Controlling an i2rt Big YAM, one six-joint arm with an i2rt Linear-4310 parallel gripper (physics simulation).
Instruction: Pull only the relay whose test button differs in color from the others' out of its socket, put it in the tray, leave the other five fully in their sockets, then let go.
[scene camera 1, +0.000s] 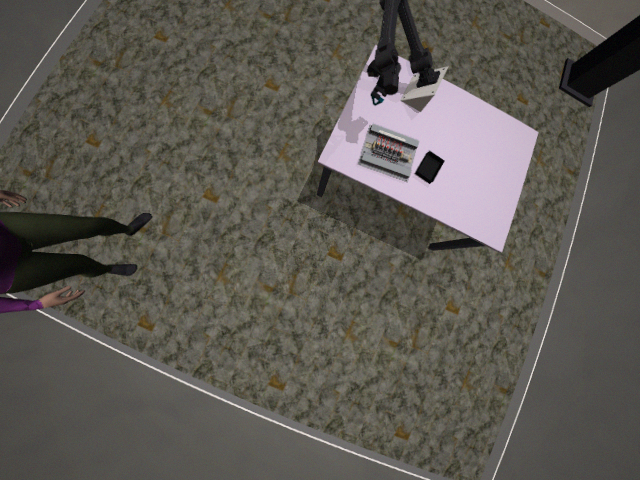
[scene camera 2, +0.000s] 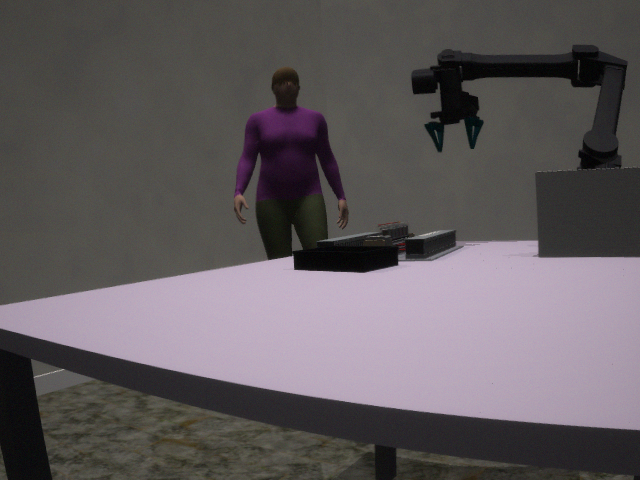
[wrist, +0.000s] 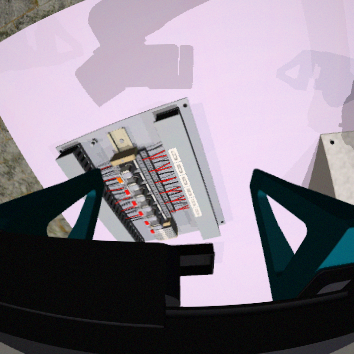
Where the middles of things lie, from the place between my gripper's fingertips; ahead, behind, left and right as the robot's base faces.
I see the grey panel (wrist: 139, 128) 10 cm ahead of my hand, 19 cm to the left of it and 24 cm below it.
